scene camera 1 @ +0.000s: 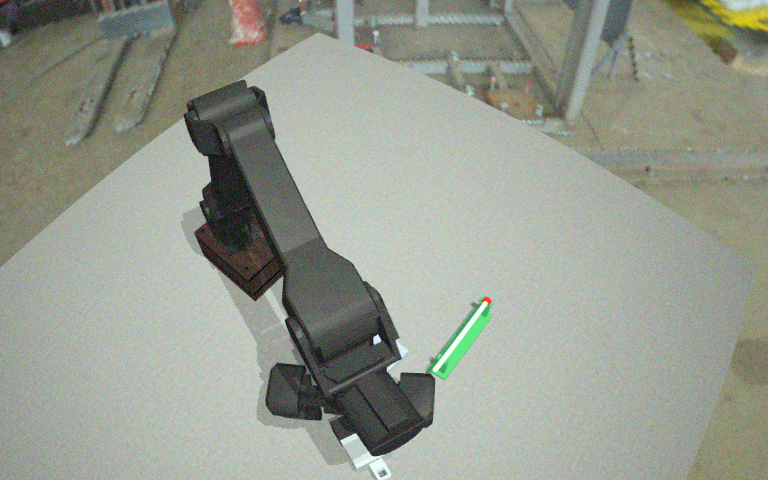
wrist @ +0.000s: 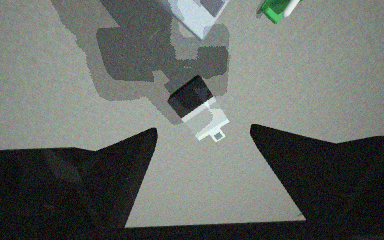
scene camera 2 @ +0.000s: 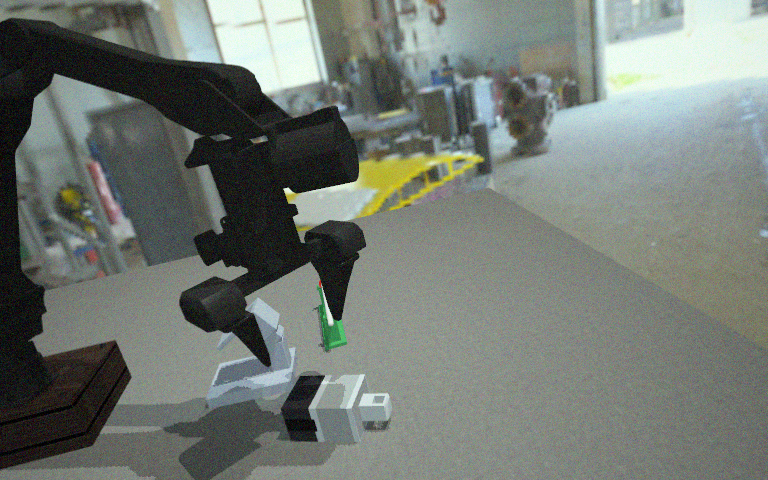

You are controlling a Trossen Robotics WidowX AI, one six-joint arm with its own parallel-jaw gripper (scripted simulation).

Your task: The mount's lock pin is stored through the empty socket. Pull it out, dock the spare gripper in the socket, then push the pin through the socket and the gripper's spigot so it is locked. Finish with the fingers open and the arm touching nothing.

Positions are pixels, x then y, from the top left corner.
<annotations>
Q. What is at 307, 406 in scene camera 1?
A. My gripper.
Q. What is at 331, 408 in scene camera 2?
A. A spare gripper.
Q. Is my gripper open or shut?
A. Open.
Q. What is my gripper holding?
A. Nothing.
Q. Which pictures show my gripper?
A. Scene camera 1, the wrist view and scene camera 2: all of them.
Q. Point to a green strip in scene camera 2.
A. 334, 336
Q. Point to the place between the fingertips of my gripper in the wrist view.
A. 203, 130
</annotations>
